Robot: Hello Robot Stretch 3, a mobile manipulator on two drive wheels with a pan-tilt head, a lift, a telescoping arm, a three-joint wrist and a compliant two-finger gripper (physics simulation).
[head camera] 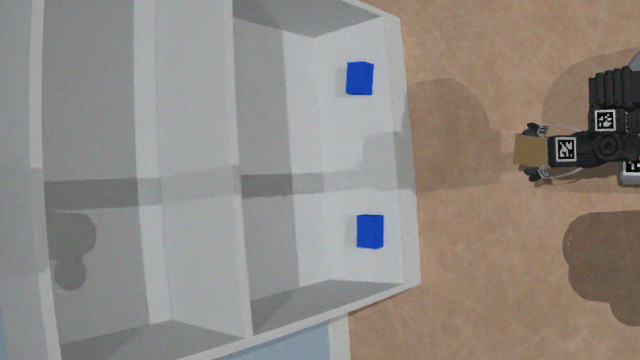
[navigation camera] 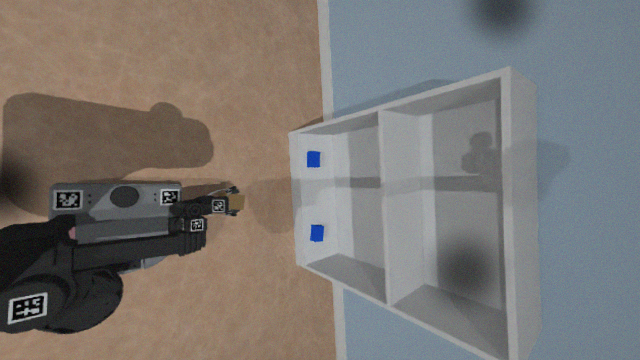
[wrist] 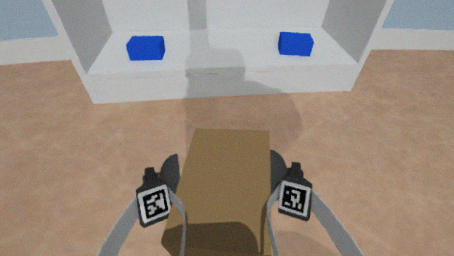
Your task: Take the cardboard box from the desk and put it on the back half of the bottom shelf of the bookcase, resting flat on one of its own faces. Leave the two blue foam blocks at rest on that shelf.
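Places are measured from the robot's base along level axes (x down, y ahead, z right), in metres.
Pixels of known places: gripper, between the fingertips: (head camera: 526, 152) (navigation camera: 237, 200); robot's base, origin of its link: (navigation camera: 124, 195).
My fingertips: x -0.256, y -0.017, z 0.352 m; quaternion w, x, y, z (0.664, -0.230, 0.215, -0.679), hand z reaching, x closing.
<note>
Ahead of a thing's pixels: the offset from my fingertips to its top centre. "spot": to the spot under its first point. Level surfaces: height alone.
My gripper (head camera: 534, 151) (navigation camera: 233, 202) (wrist: 222, 168) is shut on the brown cardboard box @(dx -0.034, dy -0.003, dz -0.028 m) (head camera: 522, 149) (navigation camera: 239, 202) (wrist: 230, 155), with one finger against each side. Box and gripper are in front of the bookcase (head camera: 409, 240) (navigation camera: 385, 210) (wrist: 125, 90), outside it and over the brown floor. One blue foam block @(dx +0.110, dy -0.221, dz +0.525 m) (head camera: 359, 78) (navigation camera: 316, 233) (wrist: 296, 44) rests on the right side of the bottom shelf @(dx +0.155 m) (head camera: 345, 130) (navigation camera: 312, 196) (wrist: 265, 50) as the wrist view shows it. The other blue foam block @(dx +0.110, dy +0.213, dz +0.491 m) (head camera: 370, 231) (navigation camera: 313, 159) (wrist: 145, 48) rests on the left side, apart from the first.
The bookcase's side walls and upper shelf board @(spot: dx -0.409, dy +0.110, dz +0.413 m) (head camera: 239, 210) (navigation camera: 384, 165) frame the bottom compartment. It stands against a blue wall (navigation camera: 415, 40) with a white baseboard (navigation camera: 326, 65). The arm is drawn in near the base (navigation camera: 120, 217). The desk does not show.
</note>
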